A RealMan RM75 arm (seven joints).
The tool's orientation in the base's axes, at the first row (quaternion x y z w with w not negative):
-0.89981, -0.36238, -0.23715, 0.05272
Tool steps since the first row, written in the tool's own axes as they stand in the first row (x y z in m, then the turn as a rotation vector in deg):
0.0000, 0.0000, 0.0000, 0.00, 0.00, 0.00
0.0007, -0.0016, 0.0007, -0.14, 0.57, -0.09
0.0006, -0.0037, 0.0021, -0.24, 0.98, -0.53
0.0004, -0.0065, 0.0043, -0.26, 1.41, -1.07
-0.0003, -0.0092, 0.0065, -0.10, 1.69, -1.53
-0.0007, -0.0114, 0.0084, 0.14, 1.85, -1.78
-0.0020, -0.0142, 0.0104, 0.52, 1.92, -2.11
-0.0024, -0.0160, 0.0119, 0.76, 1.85, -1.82
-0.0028, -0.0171, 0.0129, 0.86, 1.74, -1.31
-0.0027, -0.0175, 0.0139, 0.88, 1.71, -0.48
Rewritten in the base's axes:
0.0000, 0.0000, 0.0000, 0.00, 0.00, 0.00
-0.0004, 0.0018, -0.0004, 0.26, -0.53, 0.06
-0.0013, 0.0036, -0.0019, 0.31, -1.01, 0.43
-0.0025, 0.0062, -0.0041, 0.38, -1.48, 0.93
-0.0039, 0.0083, -0.0066, 0.49, -1.71, 1.43
-0.0049, 0.0101, -0.0086, 0.65, -1.74, 1.78
-0.0068, 0.0119, -0.0112, 0.81, -1.64, 2.25
-0.0077, 0.0134, -0.0128, 1.02, -1.36, 2.10
-0.0083, 0.0142, -0.0140, 1.21, -1.08, 1.69
-0.0081, 0.0148, -0.0149, 1.52, -0.83, 0.96

